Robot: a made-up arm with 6 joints.
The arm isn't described. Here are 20 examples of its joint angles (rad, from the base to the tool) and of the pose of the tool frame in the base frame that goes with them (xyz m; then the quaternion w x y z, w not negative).
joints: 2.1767 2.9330 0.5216 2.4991 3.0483 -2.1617
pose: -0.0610 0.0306 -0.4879 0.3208 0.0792 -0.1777 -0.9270
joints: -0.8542 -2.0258 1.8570 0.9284 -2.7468 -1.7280
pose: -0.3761 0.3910 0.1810 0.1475 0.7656 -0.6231 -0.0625
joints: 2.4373 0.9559 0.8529 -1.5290 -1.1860 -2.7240
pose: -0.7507 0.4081 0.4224 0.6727 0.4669 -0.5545 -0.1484
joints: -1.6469 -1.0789 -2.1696 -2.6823 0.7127 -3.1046
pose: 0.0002 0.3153 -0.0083 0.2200 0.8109 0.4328 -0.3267
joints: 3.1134 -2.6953 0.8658 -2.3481 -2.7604 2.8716
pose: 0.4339 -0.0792 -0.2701 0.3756 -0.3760 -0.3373 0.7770
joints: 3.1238 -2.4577 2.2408 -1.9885 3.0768 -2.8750
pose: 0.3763 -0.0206 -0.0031 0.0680 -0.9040 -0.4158 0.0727
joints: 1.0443 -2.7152 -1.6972 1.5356 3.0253 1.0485
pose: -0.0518 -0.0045 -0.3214 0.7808 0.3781 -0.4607 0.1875
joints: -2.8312 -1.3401 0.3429 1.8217 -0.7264 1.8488
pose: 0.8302 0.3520 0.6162 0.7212 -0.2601 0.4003 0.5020
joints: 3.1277 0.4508 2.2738 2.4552 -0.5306 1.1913
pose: -0.3711 0.0340 0.2020 0.0408 -0.2862 -0.9443 -0.1574
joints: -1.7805 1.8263 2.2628 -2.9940 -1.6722 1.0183
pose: 0.0184 -0.1420 0.0125 0.3826 0.0240 0.2653 0.8847
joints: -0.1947 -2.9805 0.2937 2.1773 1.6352 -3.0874
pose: -0.1195 0.1843 -0.6561 0.5200 -0.1396 0.7593 0.3654
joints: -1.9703 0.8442 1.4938 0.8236 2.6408 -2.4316
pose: -0.1229 -0.4999 0.3736 0.7489 -0.1859 0.5277 0.3553
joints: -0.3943 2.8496 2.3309 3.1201 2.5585 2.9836
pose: -0.0710 0.0572 -0.2683 0.2493 0.1210 0.9588 -0.0623
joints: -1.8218 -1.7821 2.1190 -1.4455 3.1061 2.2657
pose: 0.1282 0.4282 0.2868 0.0829 -0.3640 0.9164 0.1442
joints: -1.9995 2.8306 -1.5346 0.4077 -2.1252 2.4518
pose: -0.1896 -0.3389 -0.0882 0.8798 -0.4350 0.0813 0.1735
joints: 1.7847 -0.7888 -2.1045 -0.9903 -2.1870 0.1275
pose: -0.0547 -0.3853 0.3087 0.0542 -0.4780 0.2154 0.8498
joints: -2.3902 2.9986 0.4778 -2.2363 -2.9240 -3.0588
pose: 0.0432 -0.0299 -0.4845 0.0210 -0.0106 -0.1299 0.9912
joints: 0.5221 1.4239 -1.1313 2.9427 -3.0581 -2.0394
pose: 0.4980 0.3106 0.4726 0.0580 -0.3765 -0.9204 0.0881
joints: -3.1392 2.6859 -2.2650 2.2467 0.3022 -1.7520
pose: -0.4123 -0.0626 0.2252 0.2664 0.1390 0.0835 -0.9501
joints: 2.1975 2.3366 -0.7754 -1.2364 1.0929 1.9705
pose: -0.3834 0.7233 -0.1929 0.3946 -0.2232 0.7705 0.4481
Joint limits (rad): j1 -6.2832..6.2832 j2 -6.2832..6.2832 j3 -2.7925..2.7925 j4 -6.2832..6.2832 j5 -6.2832..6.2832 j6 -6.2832..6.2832
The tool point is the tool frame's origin. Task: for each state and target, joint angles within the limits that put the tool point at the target. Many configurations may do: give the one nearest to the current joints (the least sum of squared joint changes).
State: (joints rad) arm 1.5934 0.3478 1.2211 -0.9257 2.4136 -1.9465
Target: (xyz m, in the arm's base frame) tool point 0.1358 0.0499 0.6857
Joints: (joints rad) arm 0.9867 -0.2824 1.7149 -1.0283 2.2459 -1.9465
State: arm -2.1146 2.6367 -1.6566 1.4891 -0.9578 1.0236
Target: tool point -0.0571 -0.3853 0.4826
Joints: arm -1.5266 1.9810 -2.1369 1.3493 -0.6586 1.0236
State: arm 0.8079 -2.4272 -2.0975 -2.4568 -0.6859 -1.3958
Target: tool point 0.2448 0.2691 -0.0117
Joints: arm 0.6312 -3.0387 -2.4169 -2.4548 -0.4943 -1.3958
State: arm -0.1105 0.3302 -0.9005 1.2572 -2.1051 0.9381
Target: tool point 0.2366 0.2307 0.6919
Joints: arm 0.9195 0.9927 -1.3134 1.0130 -2.5970 0.9381
